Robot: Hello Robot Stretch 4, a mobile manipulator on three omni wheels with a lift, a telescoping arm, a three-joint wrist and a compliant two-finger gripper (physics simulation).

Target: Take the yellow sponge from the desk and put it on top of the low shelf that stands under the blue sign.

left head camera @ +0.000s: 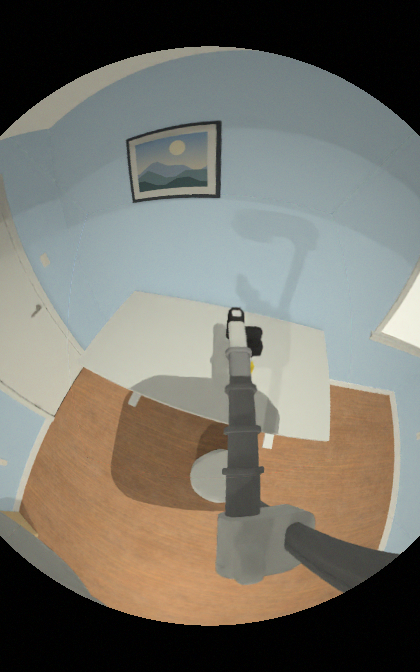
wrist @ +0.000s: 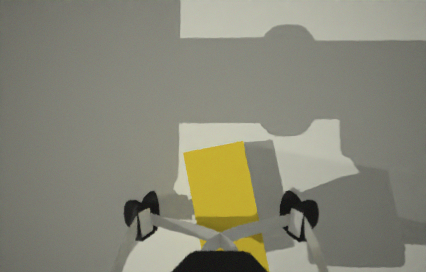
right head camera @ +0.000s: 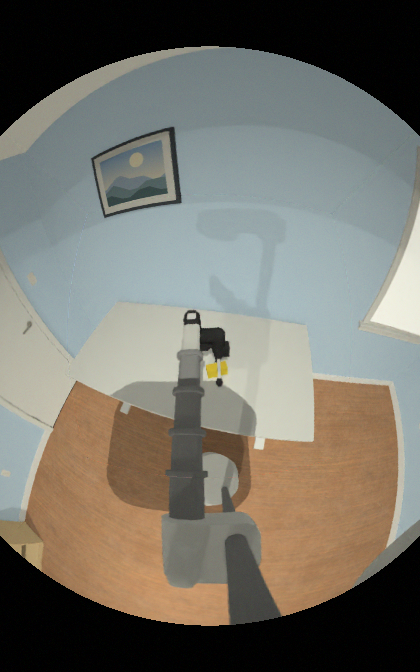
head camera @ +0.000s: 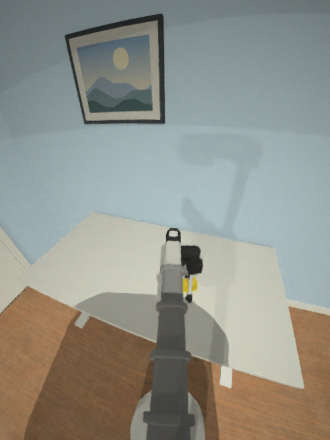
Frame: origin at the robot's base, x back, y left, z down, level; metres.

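Where they show: gripper, fingertip midpoint: [head camera: 188,288].
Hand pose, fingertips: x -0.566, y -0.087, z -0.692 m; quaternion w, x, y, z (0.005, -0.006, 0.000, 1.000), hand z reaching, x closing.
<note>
After its pixels a point has its place.
The yellow sponge [head camera: 194,284] @[x -0.558, y -0.116, z -0.753 m] [left head camera: 252,367] [right head camera: 212,370] [wrist: 222,185] @[x -0.566, y -0.058, z -0.754 m] lies on the white desk [head camera: 255,300] @[x -0.504, y -0.440, z -0.692 m] [left head camera: 170,340] [right head camera: 285,375]. My gripper [wrist: 221,206] @[x -0.566, y -0.087, z -0.692 m] is open above the desk. In the wrist view the sponge runs slightly slanted between the two spread fingertips, with a gap on each side, and its near end is partly hidden by the gripper. In the right head view a finger crosses in front of the sponge. The arm hides part of the sponge in the head and left head views. The low shelf and the blue sign do not show.
A framed picture [head camera: 120,75] @[x -1.167, y 0.290, z -1.653 m] [left head camera: 175,162] [right head camera: 137,172] hangs on the blue wall behind the desk. A round grey stool [left head camera: 207,475] [right head camera: 220,477] stands at the desk's front. A door [left head camera: 30,320] [right head camera: 25,340] is at the left. A wooden cabinet [right head camera: 22,535] shows at lower left.
</note>
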